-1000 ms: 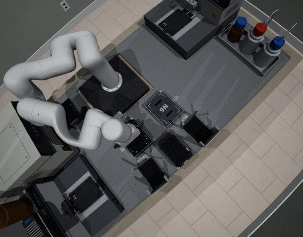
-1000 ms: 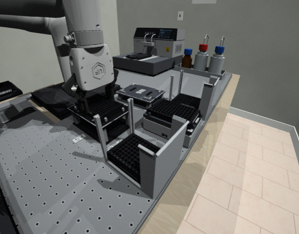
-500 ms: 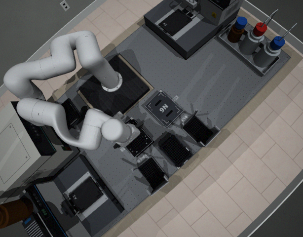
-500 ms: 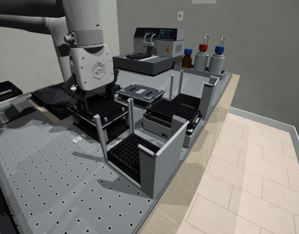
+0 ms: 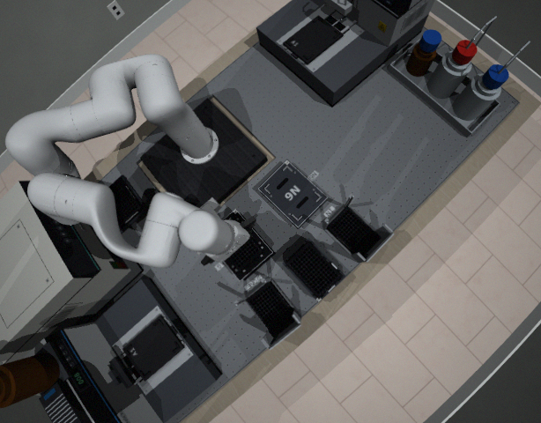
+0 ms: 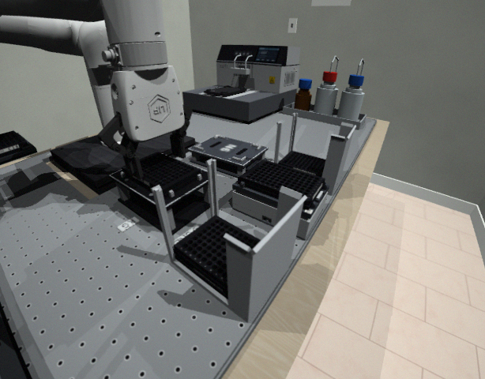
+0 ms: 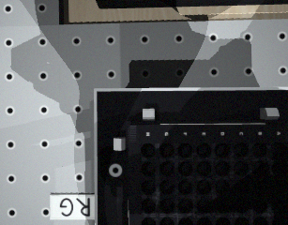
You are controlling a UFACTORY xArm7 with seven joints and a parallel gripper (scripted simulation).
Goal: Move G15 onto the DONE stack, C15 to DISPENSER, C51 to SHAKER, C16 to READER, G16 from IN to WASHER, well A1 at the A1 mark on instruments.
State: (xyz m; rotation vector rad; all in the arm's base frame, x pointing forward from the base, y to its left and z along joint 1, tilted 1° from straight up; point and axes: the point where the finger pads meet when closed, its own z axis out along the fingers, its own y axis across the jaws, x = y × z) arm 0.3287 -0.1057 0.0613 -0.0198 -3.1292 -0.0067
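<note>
Now: the RG nest 30 mm below my hand. From my hand the other things lie so: RG deck label 80 mm to the right, 90 mm below; N6 nest 10 mm behind, 210 mm to the left, 60 mm below.
</note>
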